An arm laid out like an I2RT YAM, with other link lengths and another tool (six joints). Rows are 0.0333 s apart.
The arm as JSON. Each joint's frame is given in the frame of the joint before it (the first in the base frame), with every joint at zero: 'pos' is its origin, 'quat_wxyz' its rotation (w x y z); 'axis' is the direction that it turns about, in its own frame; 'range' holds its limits. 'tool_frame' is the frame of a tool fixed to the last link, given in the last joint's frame.
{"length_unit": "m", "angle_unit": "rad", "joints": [
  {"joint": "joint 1", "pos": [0.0, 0.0, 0.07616], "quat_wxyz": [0.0, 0.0, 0.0, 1.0], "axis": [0.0, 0.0, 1.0], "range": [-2.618, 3.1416]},
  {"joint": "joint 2", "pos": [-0.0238, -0.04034, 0.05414], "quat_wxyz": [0.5, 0.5, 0.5, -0.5], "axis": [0.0, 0.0, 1.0], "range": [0.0, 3.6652]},
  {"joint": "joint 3", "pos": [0.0, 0.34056, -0.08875], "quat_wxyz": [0.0, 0.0, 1.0, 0.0], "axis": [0.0, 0.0, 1.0], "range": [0.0, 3.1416]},
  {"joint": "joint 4", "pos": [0.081, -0.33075, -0.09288], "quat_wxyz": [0.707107, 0.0, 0.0, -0.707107], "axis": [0.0, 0.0, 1.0], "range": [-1.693, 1.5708]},
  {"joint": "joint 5", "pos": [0.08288, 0.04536, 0.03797], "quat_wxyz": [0.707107, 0.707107, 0.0, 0.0], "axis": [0.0, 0.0, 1.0], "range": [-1.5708, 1.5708]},
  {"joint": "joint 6", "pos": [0.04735, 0.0, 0.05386], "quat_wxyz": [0.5, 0.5, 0.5, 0.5], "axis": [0.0, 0.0, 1.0], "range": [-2.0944, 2.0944]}
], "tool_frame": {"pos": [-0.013, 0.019, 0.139], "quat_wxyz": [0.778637, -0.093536, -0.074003, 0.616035]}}
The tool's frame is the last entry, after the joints.
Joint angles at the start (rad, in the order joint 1, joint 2, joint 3, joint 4, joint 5, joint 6):
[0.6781, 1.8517, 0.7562, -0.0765, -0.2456, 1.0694]
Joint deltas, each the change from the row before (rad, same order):
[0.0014, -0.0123, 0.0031, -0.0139, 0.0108, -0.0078]
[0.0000, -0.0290, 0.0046, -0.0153, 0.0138, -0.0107]
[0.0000, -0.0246, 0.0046, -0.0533, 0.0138, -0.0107]
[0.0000, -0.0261, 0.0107, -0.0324, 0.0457, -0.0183]
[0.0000, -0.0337, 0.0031, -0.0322, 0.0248, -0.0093]
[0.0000, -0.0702, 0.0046, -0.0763, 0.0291, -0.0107]
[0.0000, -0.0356, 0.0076, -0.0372, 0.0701, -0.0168]
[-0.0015, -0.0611, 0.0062, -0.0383, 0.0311, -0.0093]
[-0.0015, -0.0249, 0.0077, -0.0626, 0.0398, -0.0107]
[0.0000, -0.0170, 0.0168, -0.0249, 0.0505, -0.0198]
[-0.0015, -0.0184, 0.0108, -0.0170, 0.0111, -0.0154]
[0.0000, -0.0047, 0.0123, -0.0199, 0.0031, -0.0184]
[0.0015, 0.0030, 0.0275, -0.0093, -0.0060, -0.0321]
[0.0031, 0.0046, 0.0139, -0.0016, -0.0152, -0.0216]
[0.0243, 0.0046, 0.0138, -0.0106, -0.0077, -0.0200]
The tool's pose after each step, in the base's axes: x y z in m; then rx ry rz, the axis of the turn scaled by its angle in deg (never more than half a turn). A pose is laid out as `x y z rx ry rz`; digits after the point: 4 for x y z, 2 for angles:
0.2941 0.3304 -0.0357 7.16 161.85 57.43
0.2983 0.3306 -0.0246 6.02 160.56 57.14
0.2945 0.3245 -0.0189 5.69 161.68 55.10
0.3009 0.3191 -0.0102 4.49 160.57 51.93
0.3024 0.3146 0.0004 3.87 159.84 50.31
0.2995 0.3054 0.0218 3.28 159.36 48.12
0.3064 0.2944 0.0328 2.50 157.62 43.37
0.3093 0.2886 0.0548 1.92 155.36 42.31
0.3062 0.2757 0.0604 1.82 156.15 38.21
0.3133 0.2693 0.0706 0.70 154.60 34.91
0.3156 0.2676 0.0802 -0.33 153.74 34.42
0.3157 0.2669 0.0849 -1.73 153.90 33.81
0.3203 0.2728 0.0940 -4.49 153.32 34.35
0.3209 0.2786 0.0978 -6.64 153.26 35.40
0.3146 0.2886 0.1005 -10.19 153.62 35.98

